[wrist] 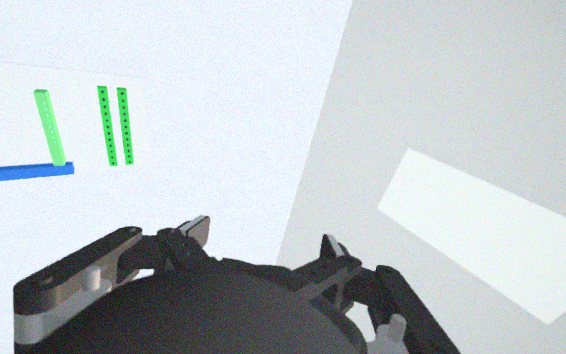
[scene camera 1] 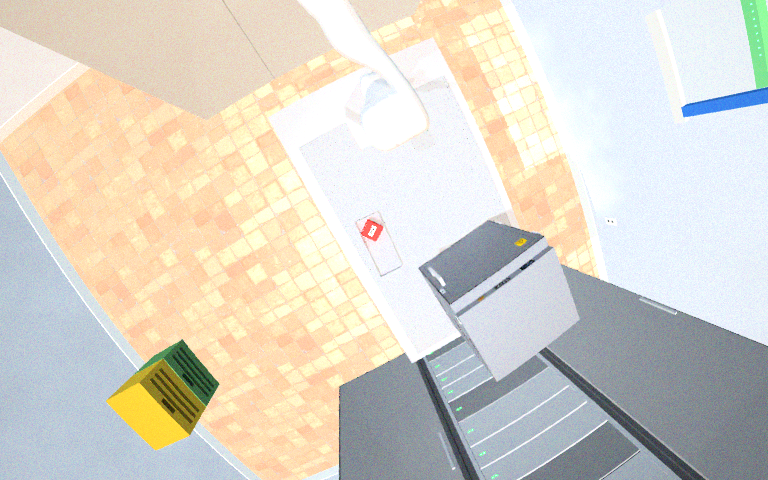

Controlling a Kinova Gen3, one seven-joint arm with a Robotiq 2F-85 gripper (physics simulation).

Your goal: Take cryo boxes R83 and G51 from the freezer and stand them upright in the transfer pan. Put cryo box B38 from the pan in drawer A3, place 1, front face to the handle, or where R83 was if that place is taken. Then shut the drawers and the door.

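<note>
The freezer (scene camera 1: 498,294) stands at the table's front right in the scene view. Its dark face bears a pale handle (scene camera 1: 436,278) and a yellow sticker and looks flush with the body. Its drawers and boxes R83 and G51 do not show. The shallow transfer pan (scene camera 1: 387,254) lies on the table left of the freezer. A red box with a white label (scene camera 1: 372,230), its marking too small to read, stands at the pan's far end; it is the one box seen there. My gripper (wrist: 264,237) is open and empty in the wrist view, pointing away from freezer and pan.
The white arm (scene camera 1: 390,101) rises from the far end of the white table (scene camera 1: 419,186). Dark cabinets (scene camera 1: 385,430) and a glass-shelved unit stand beyond the table's front edge. A yellow and green crate pair (scene camera 1: 150,404) is at left. Green and blue strips (wrist: 105,125) show on the wall.
</note>
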